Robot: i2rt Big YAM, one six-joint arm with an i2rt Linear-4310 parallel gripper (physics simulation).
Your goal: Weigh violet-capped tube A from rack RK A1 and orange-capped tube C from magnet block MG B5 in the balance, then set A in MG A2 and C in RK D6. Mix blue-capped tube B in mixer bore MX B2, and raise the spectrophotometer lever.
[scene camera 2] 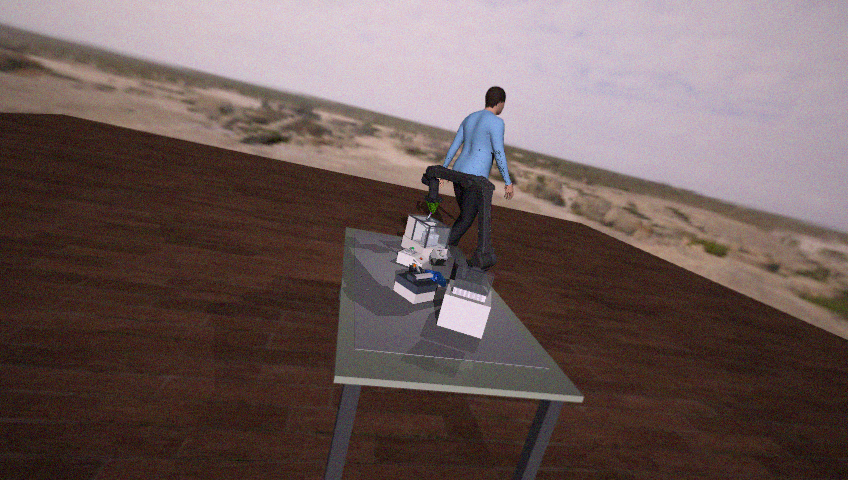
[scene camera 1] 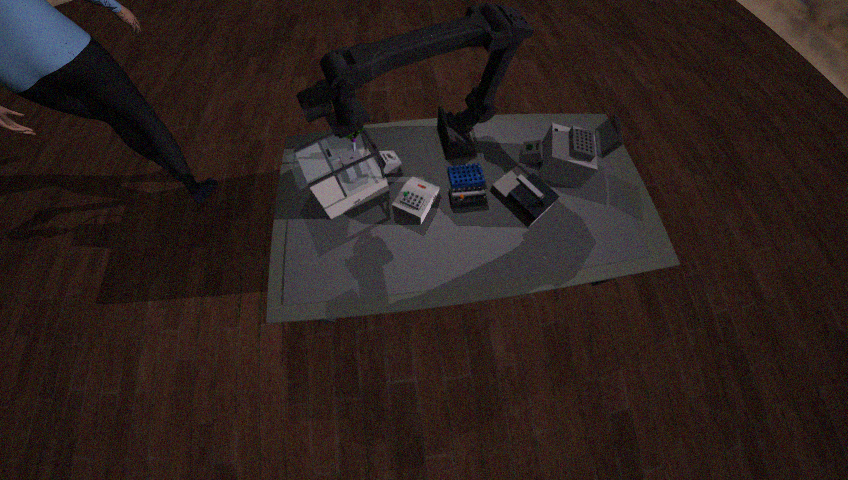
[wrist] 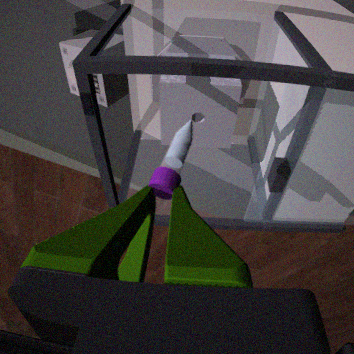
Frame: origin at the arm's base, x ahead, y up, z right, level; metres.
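Seen in the pictures: gripper, fingertip midpoint: [scene camera 2: 432, 213] [scene camera 1: 352, 137] [wrist: 165, 194]; arm's base at its link origin: [scene camera 1: 457, 127].
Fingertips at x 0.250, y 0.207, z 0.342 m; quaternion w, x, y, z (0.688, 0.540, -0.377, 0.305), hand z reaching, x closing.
Pixels of each thing's middle, then the offset from my fingertips to it. "spot": a spot on its surface instead.
- tube A at the middle of its body: [wrist: 176, 153] [scene camera 1: 353, 144] dx +0.013, dy -0.017, dz -0.002 m
- round hole at a spot on its surface: [wrist: 199, 118] spot: dx -0.031, dy -0.133, dz +0.042 m
- dark block at the middle of its body: [scene camera 1: 467, 196] [scene camera 2: 417, 272] dx +0.048, dy -0.250, dz -0.368 m
- orange cap at the middle of its body: [scene camera 1: 461, 196] dx +0.066, dy -0.223, dz -0.341 m
- small white box at a spot on its surface: [wrist: 70, 70] [scene camera 1: 393, 156] spot: dx -0.098, dy -0.206, dz -0.096 m
- white unit with several holes, body centre: [scene camera 1: 416, 197] [scene camera 2: 413, 258] dx +0.064, dy -0.239, dz -0.183 m
- dark-and-white instrument at the middle of its body: [scene camera 1: 524, 192] [scene camera 2: 421, 284] dx +0.040, dy -0.223, dz -0.577 m
- larger box with a hole grid, body centre: [scene camera 2: 466, 299] [scene camera 1: 558, 150] dx -0.138, dy -0.189, dz -0.737 m
My gripper [scene camera 1: 355, 135] [scene camera 2: 432, 208] [wrist: 165, 194] is shut on the violet cap of tube A [scene camera 1: 354, 144] [wrist: 179, 150]. The tube hangs with its tip pointing down over the glass-walled balance [scene camera 1: 338, 203] [scene camera 2: 407, 242] [wrist: 215, 67]. In the wrist view the tip appears beside the round hole [wrist: 199, 118] in the block inside the balance; its height above the hole is unclear. The blue rack [scene camera 1: 465, 174] [scene camera 2: 438, 277] stands mid-table. In front of it is a dark block [scene camera 1: 470, 205] with an orange cap [scene camera 1: 461, 196]. Tube B's blue cap cannot be made out.
A small white box [scene camera 1: 389, 160] [wrist: 70, 70] stands beside the balance. A white unit with several holes [scene camera 1: 429, 191], a dark-and-white instrument [scene camera 1: 537, 208] and a larger box with a hole grid [scene camera 1: 572, 172] stand farther right. A person [scene camera 1: 35, 53] [scene camera 2: 477, 142] is beyond the balance end of the table [scene camera 1: 476, 300].
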